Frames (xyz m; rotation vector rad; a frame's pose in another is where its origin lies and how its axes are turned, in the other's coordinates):
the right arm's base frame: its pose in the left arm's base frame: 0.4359 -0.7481 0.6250 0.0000 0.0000 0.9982
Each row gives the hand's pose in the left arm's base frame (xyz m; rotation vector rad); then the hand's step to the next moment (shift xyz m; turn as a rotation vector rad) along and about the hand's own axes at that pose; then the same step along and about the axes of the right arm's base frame.
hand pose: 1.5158 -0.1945 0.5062 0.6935 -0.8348 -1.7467
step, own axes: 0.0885 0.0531 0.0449 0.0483 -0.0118 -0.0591
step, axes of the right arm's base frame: -0.0905 -0.0199 0.0638 -0.0331 -0.0512 -0.0474
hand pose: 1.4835 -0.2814 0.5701 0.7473 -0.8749 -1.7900
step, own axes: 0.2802 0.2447 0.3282 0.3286 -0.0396 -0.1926
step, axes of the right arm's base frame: -0.3407 0.0628 0.3551 -0.2741 -0.2039 -0.1730
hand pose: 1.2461 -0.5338 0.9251 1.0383 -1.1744 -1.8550
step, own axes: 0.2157 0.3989 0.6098 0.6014 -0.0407 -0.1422
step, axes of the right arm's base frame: -0.3985 0.4357 0.4784 -0.5447 -0.1835 -0.2307
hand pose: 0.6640 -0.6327 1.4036 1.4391 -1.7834 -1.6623
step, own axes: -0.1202 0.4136 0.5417 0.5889 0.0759 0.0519
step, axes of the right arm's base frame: -0.0206 0.6416 0.2586 -0.5678 0.0358 -0.1777
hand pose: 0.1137 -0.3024 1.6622 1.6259 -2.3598 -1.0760
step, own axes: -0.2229 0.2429 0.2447 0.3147 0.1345 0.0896
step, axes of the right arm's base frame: 0.1906 0.3626 0.0276 -0.3173 0.1304 -0.0865
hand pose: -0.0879 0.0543 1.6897 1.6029 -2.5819 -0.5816
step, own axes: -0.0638 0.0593 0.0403 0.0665 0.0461 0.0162
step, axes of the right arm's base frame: 0.0596 0.0749 -0.0075 -0.0697 0.0431 -0.0098
